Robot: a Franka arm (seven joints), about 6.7 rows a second.
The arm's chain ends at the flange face. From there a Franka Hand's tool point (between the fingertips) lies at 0.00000 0.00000 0.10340 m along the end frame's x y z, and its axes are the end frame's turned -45 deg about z.
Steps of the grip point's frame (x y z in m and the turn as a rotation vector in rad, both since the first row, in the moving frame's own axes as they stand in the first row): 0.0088, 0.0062, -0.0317, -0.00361, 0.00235, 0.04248; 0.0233, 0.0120, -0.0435, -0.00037, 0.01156, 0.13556; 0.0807, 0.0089, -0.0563, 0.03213, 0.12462, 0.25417; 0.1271, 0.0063, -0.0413, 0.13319, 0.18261, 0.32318; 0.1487, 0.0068, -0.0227, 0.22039, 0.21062, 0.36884
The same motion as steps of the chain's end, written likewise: 0.0102, -0.0019, -0.0317, -0.00089, 0.00421, 0.04248; 0.0240, -0.0072, -0.0435, 0.00791, 0.00844, 0.13556; 0.0552, -0.0403, -0.0554, 0.11084, 0.06540, 0.25417; 0.0871, -0.0635, -0.0387, 0.22330, 0.03495, 0.32318; 0.1049, -0.0699, -0.0180, 0.30477, -0.00691, 0.36884
